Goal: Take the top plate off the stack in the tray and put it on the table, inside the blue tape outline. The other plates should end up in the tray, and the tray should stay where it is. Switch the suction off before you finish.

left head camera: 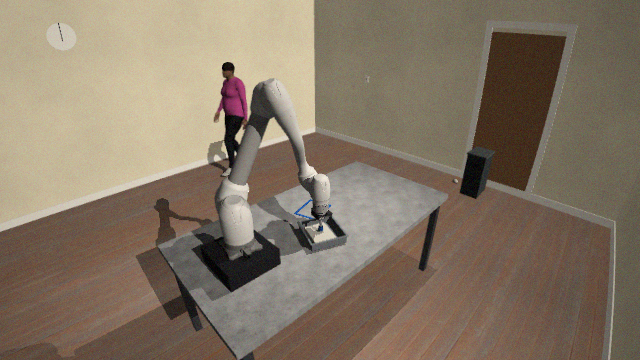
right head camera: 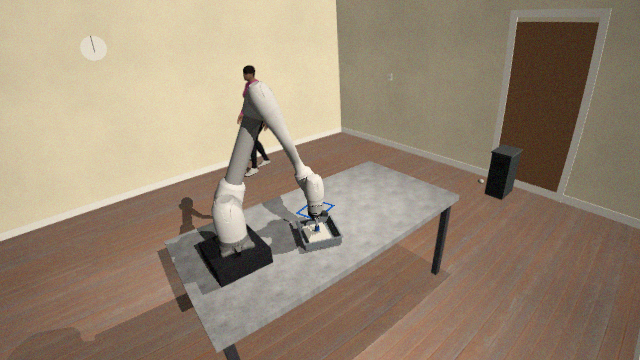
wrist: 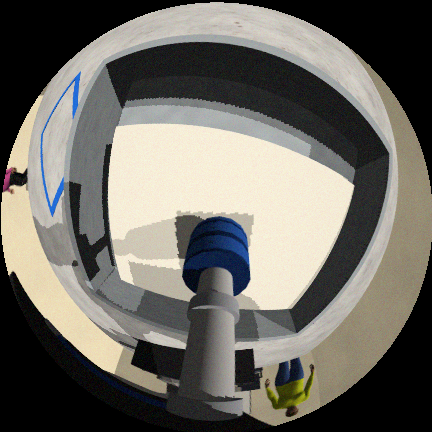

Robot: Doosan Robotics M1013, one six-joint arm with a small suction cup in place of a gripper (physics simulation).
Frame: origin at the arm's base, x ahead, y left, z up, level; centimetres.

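Seen in the pictures: end effector, tool point: (left head camera: 320, 229) (right head camera: 317, 229) (wrist: 218, 242); arm's base, origin of the base link: (left head camera: 240, 245) (right head camera: 234, 243).
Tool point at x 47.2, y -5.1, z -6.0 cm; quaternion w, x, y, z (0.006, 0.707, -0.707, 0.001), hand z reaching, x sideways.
Observation:
Pixels of each thing's top centre, then the offset from my tool point to it. Level surfaces: height alone.
- top plate, middle of its top: (wrist: 226, 245) (left head camera: 320, 232) (right head camera: 316, 232) dx -0.9, dy -0.5, dz -1.2 cm
- grey tray, middle of its top: (wrist: 232, 245) (right head camera: 318, 228) (left head camera: 322, 228) dx +0.4, dy -0.6, dz +1.0 cm
- grey table, its level: dz -4.0 cm
The top plate (left head camera: 328, 233) (right head camera: 309, 236) (wrist: 225, 170) is a cream square lying flat in the grey tray (left head camera: 330, 244) (right head camera: 324, 245) (wrist: 372, 200). Plates under it cannot be made out. My gripper, a blue suction cup (left head camera: 320, 229) (right head camera: 317, 229) (wrist: 218, 227), points down inside the tray over the plate, off its middle. It looks open, with no plate lifted on it. The cup hides the spot below it, so contact with the plate cannot be told. The blue tape outline (left head camera: 302, 207) (right head camera: 328, 203) (wrist: 42, 150) lies on the table beside the tray, partly hidden by my wrist in both head views.
The tray walls stand close around the cup. My black base (left head camera: 255, 272) (right head camera: 245, 267) sits at one end of the grey table (left head camera: 390, 200) (right head camera: 400, 200). A person in pink (left head camera: 233, 97) is behind the table. A person in yellow (wrist: 291, 392) shows in the wrist view.

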